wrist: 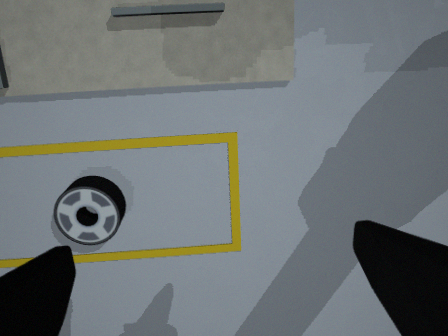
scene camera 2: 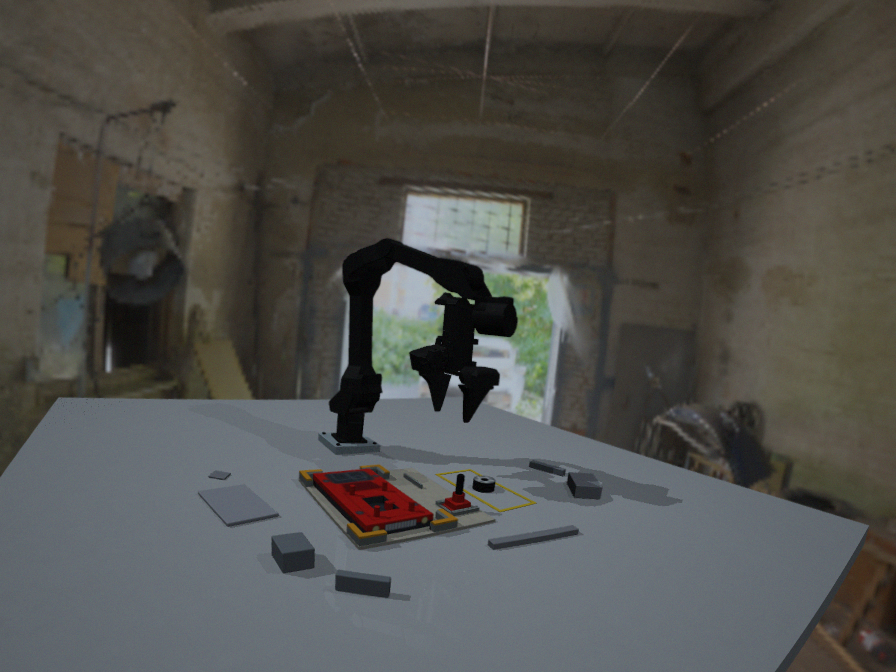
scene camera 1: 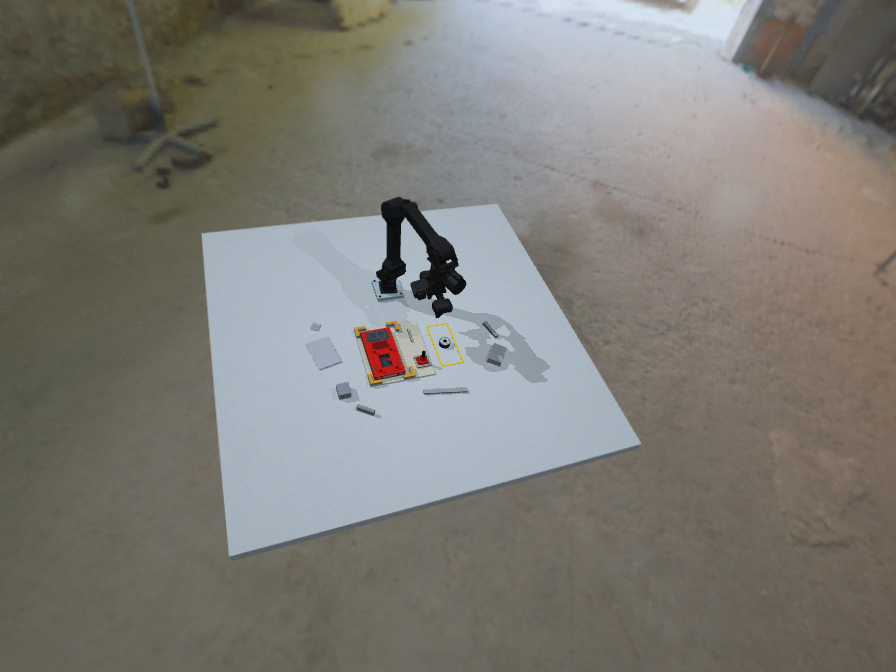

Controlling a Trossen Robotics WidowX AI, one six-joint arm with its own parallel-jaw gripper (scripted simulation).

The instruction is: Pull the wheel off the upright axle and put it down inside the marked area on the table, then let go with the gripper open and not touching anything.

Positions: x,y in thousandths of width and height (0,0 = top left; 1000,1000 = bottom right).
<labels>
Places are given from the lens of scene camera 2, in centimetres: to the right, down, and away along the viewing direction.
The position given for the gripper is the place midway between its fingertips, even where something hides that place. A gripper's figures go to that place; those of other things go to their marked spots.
gripper (scene camera 2: 504,620): 1, 15, 88
red board (scene camera 2: 407,742): -12, 24, 69
flat plate (scene camera 2: 262,752): -31, 24, 63
</labels>
